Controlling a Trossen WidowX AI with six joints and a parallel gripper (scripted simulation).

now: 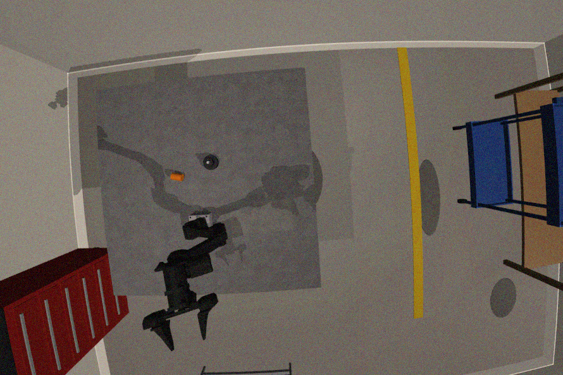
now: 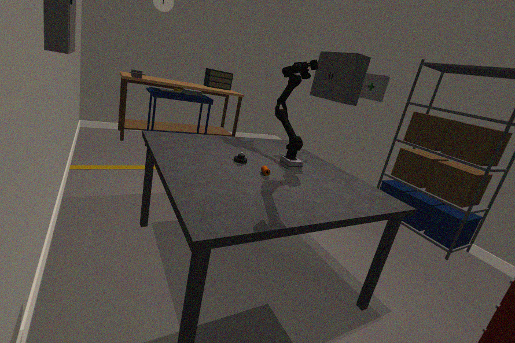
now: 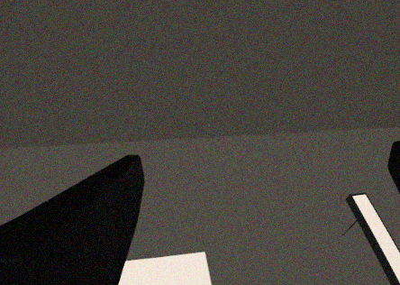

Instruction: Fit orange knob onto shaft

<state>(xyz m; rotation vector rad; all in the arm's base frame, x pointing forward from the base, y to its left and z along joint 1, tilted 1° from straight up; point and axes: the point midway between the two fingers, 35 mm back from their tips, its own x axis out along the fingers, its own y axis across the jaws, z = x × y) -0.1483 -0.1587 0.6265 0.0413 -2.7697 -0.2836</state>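
Right now the orange knob is 670 mm below my gripper tip, 470 mm ahead of it and 220 mm to the left of it. Also, from my gripper tip: dark round pedestal (660 mm below, 510 mm ahead, 20 mm to the left).
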